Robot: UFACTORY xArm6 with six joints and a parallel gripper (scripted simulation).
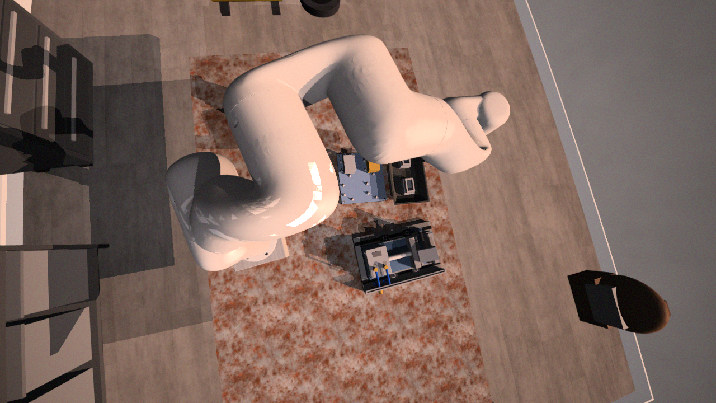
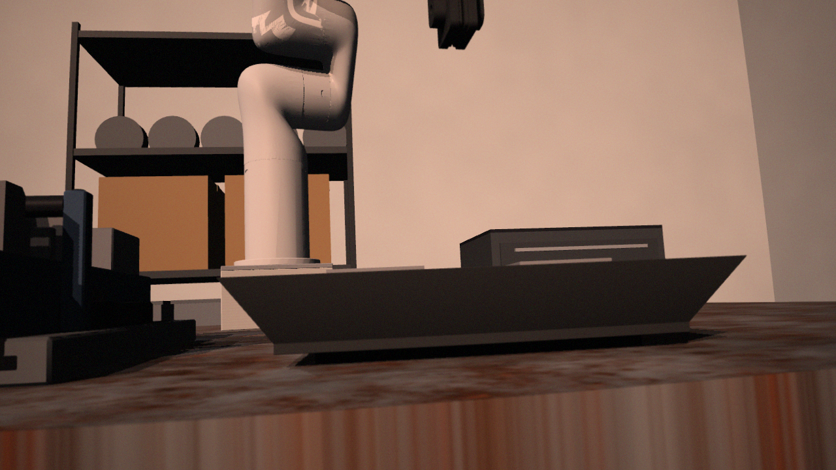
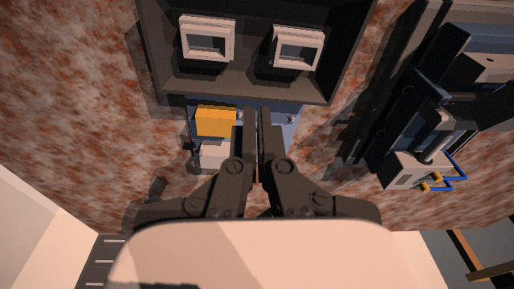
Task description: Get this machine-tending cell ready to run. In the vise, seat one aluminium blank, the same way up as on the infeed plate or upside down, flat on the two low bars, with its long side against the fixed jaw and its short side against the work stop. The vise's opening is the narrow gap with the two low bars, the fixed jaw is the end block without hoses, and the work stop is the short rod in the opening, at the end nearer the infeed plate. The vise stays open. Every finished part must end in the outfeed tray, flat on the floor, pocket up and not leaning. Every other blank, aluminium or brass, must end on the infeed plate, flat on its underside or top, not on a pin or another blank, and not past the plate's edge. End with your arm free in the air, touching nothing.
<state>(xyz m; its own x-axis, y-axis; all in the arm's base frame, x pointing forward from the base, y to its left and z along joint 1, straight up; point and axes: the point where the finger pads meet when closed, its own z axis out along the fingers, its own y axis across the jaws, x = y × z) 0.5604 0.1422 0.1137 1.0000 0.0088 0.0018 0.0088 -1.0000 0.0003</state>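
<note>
My gripper is now 12 cm past the vise piston rod, 29 cm to the left of it and 12 cm above it. The rest, counted from my hand: vise body 11 cm behind, 29 cm to the right, 16 cm below; brass blank 13 cm behind, 6 cm to the left, 17 cm below.
</note>
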